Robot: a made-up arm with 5 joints. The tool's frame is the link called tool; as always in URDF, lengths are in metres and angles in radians.
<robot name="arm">
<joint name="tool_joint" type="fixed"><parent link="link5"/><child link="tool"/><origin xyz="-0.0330 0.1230 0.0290" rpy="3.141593 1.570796 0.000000"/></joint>
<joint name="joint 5" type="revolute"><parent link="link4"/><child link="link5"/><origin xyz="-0.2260 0.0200 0.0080" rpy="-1.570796 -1.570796 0.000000"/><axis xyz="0 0 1"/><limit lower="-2.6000" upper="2.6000" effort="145" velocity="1.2"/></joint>
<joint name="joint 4" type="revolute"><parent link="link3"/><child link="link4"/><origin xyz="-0.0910 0.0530 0.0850" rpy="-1.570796 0.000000 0.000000"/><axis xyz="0 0 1"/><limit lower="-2.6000" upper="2.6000" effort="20" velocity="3"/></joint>
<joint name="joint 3" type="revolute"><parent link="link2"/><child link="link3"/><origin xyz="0.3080 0.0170 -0.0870" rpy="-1.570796 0.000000 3.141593"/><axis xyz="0 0 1"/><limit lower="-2.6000" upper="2.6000" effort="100" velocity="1.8"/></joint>
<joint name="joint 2" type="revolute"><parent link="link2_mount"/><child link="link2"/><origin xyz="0.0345 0.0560 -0.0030" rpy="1.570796 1.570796 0.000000"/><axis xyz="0 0 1"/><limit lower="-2.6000" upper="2.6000" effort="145" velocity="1.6"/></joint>
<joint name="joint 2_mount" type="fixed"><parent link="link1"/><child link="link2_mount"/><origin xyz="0.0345 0.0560 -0.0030"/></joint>
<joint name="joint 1" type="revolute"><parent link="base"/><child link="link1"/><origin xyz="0.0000 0.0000 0.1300" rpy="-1.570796 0.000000 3.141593"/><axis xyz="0 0 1"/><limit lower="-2.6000" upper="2.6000" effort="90" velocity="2.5"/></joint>
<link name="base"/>
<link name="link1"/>
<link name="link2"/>
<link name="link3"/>
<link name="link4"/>
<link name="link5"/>
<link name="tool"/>
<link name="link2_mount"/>
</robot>
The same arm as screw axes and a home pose.
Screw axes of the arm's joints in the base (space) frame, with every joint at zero. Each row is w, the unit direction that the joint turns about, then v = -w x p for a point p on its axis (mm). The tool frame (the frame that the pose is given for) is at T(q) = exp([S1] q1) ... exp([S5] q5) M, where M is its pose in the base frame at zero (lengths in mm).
S1 = (0, -1, 0, 130, 0, 0)
S2 = (0, 0, 1, 6, 69, 0)
S3 = (1, 0, 0, 0, -69, -314)
S4 = (0, 0, -1, -405, -1, 0)
S5 = (-1, 0, 0, 0, 130, 631)
M: xyz -50 508 -97 (mm) rpy 0 0 0 (rad, as in URDF)
Joint limits (rad, base to tool): -2.6..2.6 -2.6..2.6 -2.6..2.6 -2.6..2.6 -2.6..2.6

